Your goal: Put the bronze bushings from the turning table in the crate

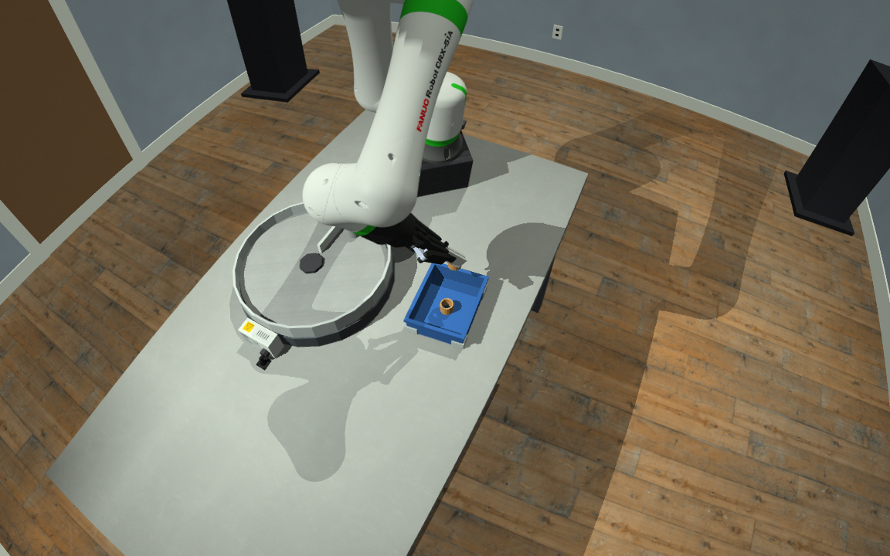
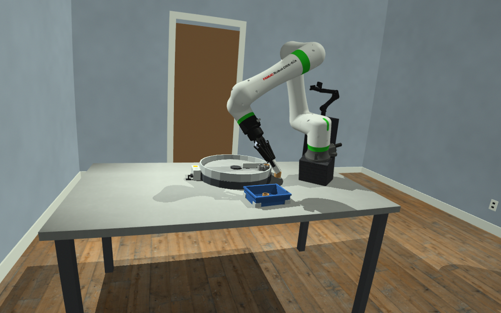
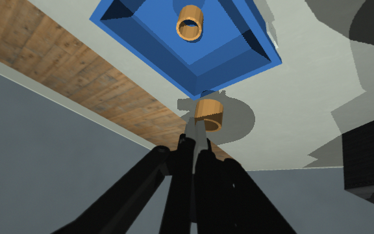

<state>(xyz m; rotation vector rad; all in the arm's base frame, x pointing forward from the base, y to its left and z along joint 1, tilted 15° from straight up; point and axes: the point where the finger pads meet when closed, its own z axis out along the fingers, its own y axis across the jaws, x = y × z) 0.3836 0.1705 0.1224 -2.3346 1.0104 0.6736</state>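
My gripper is now 14 cm above the blue crate and 3 cm short of it. The rest, counted from my hand: round turning table 37 cm to the right, 11 cm below, 6 cm ahead.
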